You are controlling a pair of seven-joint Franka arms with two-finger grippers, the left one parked.
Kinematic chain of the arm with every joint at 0, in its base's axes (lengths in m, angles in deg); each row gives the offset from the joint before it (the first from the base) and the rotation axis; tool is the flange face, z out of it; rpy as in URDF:
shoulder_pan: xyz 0 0 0.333 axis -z
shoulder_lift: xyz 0 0 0 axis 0.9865 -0.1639 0
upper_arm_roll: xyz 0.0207 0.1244 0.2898 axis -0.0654 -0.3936 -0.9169
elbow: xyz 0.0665 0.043 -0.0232 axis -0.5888 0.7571 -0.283
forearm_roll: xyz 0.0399 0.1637 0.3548 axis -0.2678 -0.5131 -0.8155
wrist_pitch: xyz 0 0 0 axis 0.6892 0.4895 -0.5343
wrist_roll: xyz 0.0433 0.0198 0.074 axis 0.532 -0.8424 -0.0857
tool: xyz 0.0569 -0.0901 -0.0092 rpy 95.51 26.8 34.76
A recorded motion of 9 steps. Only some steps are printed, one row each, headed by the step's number.
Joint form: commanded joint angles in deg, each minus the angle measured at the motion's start. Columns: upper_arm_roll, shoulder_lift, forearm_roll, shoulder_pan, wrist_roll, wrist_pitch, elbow.
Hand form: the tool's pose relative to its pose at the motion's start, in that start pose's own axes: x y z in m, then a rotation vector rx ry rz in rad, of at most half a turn. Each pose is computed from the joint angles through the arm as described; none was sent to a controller.
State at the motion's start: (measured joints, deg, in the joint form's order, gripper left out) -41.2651 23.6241 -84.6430 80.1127 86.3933 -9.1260 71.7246
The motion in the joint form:
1: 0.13 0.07 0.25 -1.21 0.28 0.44 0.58
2: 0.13 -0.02 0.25 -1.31 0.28 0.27 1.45
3: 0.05 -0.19 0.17 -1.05 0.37 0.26 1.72
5: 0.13 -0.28 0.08 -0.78 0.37 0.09 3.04
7: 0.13 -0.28 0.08 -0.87 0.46 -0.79 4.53
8: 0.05 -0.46 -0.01 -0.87 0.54 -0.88 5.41
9: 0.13 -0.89 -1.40 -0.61 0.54 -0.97 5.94
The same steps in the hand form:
1: -0.0012 -0.0093 0.0048 -0.0076 -0.0167 -0.0127
2: 0.0004 -0.0101 0.0122 -0.0085 -0.0305 -0.0140
3: 0.0017 -0.0087 0.0156 -0.0072 -0.0380 -0.0094
5: 0.0035 -0.0055 0.0264 -0.0056 -0.0596 -0.0031
7: 0.0058 -0.0061 0.0369 -0.0063 -0.0702 -0.0025
8: 0.0072 -0.0070 0.0452 -0.0059 -0.0872 -0.0023
9: 0.0099 -0.0068 0.0529 0.0181 -0.1032 0.0007

